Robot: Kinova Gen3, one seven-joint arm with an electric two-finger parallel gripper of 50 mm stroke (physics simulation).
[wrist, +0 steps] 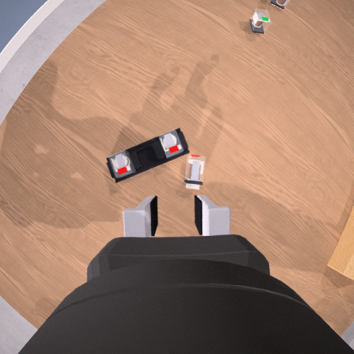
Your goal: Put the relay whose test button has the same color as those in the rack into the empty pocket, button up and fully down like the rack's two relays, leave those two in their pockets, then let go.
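Note:
The black rack (137,172) lies left of the picture's middle, tilted. Its two end pockets hold upright relays with red test buttons, the left relay (120,164) and the right relay (171,143). The middle pocket (147,156) between them is empty. A loose clear relay with a red button (195,171) lies on its side just right of the rack, its button end away from me and its dark base towards me. My gripper (175,209) is open and empty, above the table, on the near side of the rack and the loose relay in the picture.
A relay with a green button (260,21) is at the upper right. Part of another relay (280,2) shows at the top edge. A light wooden block or box (345,250) is cut off at the right edge. The round wooden table's pale rim (45,75) curves along the left.

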